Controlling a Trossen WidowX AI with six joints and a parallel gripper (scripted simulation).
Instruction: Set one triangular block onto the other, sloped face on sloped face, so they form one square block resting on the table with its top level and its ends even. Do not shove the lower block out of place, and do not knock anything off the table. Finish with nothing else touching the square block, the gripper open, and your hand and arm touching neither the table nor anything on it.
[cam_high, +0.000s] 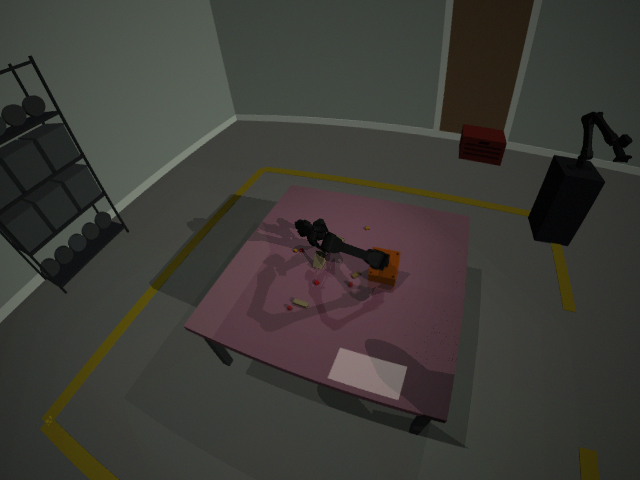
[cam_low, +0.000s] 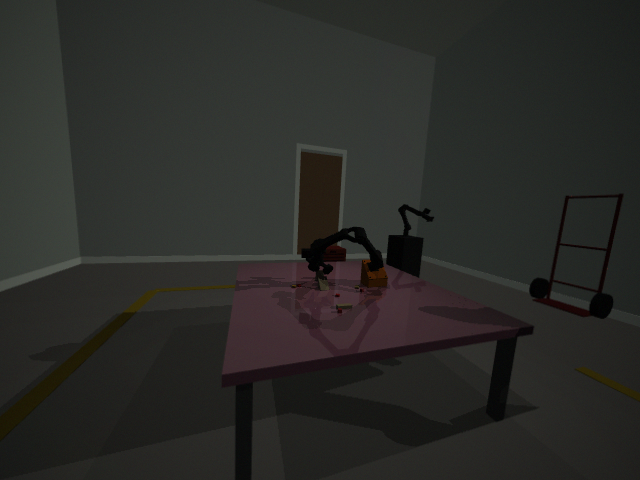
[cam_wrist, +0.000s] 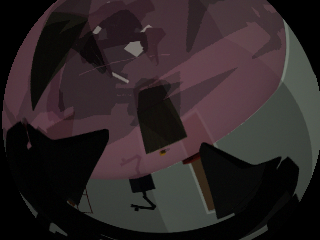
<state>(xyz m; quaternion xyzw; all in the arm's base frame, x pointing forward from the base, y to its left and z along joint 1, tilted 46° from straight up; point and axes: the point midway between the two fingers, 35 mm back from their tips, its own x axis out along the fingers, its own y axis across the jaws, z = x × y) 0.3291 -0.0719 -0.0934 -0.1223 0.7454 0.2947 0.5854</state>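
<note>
My gripper tip is now 50 mm to the left of the tan triangular block, 50 mm above it and 20 mm past it. Also, from my gripper tip: tan bar 420 mm to the left, 60 mm below, 30 mm ahead.
</note>
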